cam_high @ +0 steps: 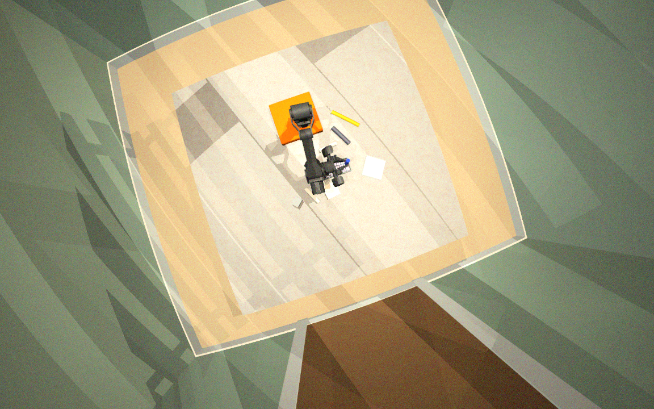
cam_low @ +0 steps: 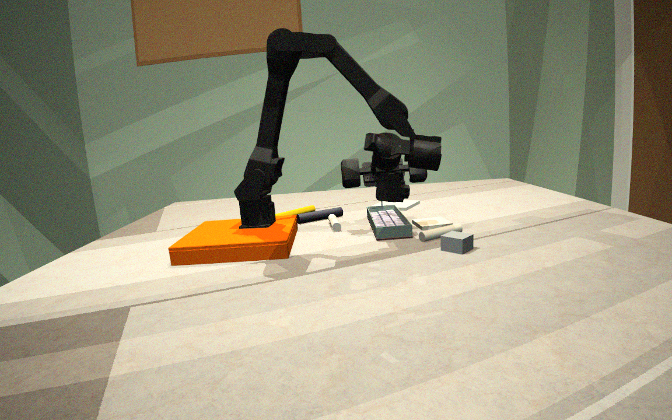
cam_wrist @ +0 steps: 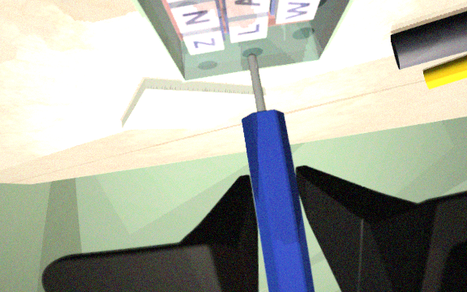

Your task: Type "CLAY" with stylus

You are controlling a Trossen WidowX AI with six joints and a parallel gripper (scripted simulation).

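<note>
The tan card is 11 cm ahead of my gripper tip, 10 cm to the right of it and 8 cm below it. From my gripper tip the other things lie so: dark cylinder (16 cm behind, 7 cm below, 1 cm to the left); yellow marker (24 cm behind, 7 cm below, 5 cm to the left); blue stylus (1 cm below).
</note>
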